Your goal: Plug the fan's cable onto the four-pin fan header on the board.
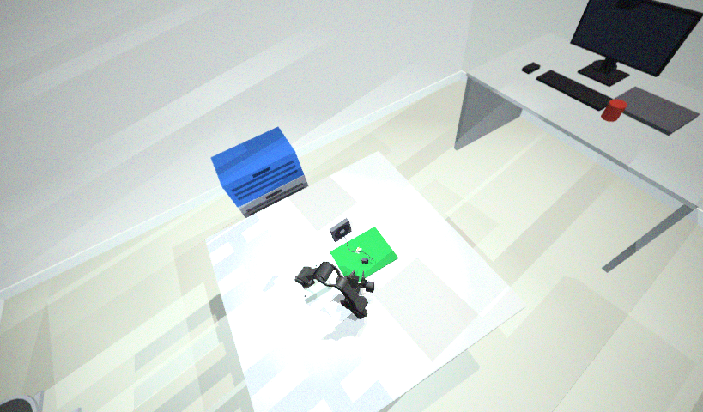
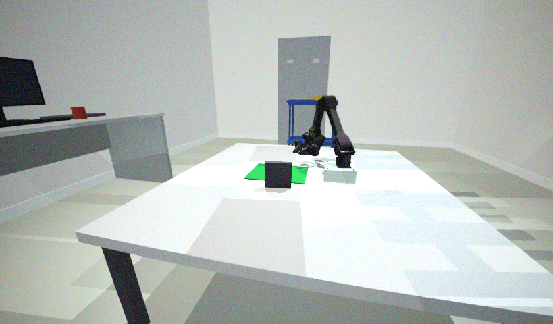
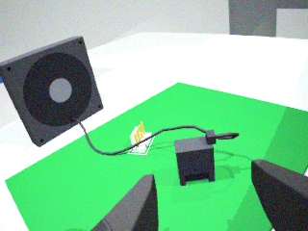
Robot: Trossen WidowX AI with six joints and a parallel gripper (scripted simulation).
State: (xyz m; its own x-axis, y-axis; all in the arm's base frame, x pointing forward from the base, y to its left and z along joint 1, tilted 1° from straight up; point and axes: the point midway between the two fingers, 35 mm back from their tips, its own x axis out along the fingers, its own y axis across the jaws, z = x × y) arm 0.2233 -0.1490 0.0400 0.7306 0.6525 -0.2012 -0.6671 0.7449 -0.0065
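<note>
Now: the dark grey plug 7 cm ahead of my gripper tip, 5 cm to the left of it and 7 cm below it. The rest, counted from my gripper tip: green board (8 cm ahead, 10 cm to the left, 10 cm below); black fan (6 cm ahead, 27 cm to the left, 3 cm below); four-pin fan header (8 cm ahead, 13 cm to the left, 9 cm below).
</note>
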